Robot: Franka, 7 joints.
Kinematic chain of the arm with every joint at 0, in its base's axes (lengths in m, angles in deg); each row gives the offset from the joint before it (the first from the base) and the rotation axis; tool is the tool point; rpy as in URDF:
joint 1: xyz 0 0 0.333 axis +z
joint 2: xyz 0 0 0 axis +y
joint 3: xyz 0 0 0.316 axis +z
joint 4: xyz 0.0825 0 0 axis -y
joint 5: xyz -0.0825 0 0.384 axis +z
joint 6: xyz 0 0 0 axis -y
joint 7: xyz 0.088 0 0 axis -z
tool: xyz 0 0 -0.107 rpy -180 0 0
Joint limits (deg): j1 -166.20..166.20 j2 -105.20..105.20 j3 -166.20..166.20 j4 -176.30..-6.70 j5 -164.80..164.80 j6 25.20..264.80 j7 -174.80..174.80
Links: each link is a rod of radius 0.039 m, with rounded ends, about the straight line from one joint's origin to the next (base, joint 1, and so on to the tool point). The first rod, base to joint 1, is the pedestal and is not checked.
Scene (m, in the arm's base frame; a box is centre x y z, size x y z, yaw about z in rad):
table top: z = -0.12
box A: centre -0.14 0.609 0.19 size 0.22 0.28 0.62 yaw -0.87
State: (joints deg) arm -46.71 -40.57 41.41 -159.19 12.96 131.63 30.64
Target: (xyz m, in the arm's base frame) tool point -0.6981 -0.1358 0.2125
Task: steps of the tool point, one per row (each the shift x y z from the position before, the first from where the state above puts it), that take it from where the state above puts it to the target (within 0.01 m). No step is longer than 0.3 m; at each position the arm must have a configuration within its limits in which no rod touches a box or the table.
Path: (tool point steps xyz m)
1: 0.0556 0.1548 0.0601
2: -0.0224 0.1852 0.0545
3: -0.1103 0.1733 0.0501
4: -0.1857 0.1182 0.0480
5: -0.2281 0.0312 0.0497
6: -0.2631 -0.0805 -0.0789
7: -0.1999 -0.1776 -0.1021
8: -0.1030 -0.2374 -0.1184
9: 0.0079 -0.2493 -0.1268

